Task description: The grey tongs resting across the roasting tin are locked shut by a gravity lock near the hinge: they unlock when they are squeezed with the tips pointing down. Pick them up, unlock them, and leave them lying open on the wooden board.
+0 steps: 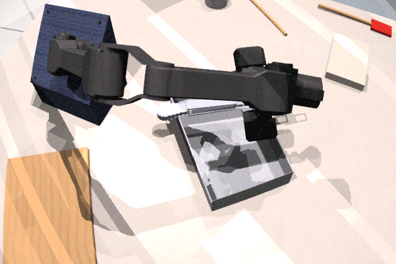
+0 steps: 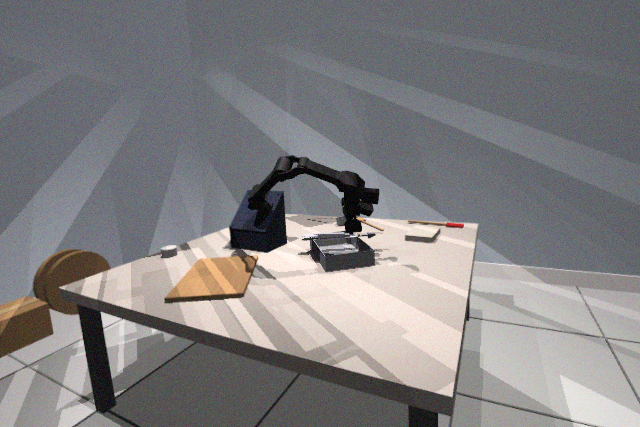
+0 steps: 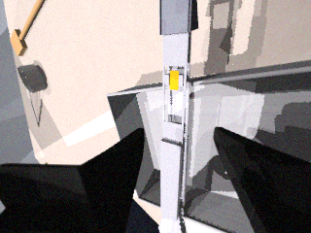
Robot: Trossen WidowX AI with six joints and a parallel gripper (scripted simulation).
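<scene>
My gripper tip is now 3 cm to the right of the yellow lock, 3 cm above it and 2 cm short of it. Round my gripper tip: roasting tin (7 cm to the right, 7 cm below, 2 cm behind); then white block (33 cm to the left, 20 cm ahead, 8 cm below); then wooden board (45 cm to the right, 30 cm behind, 9 cm below).
</scene>
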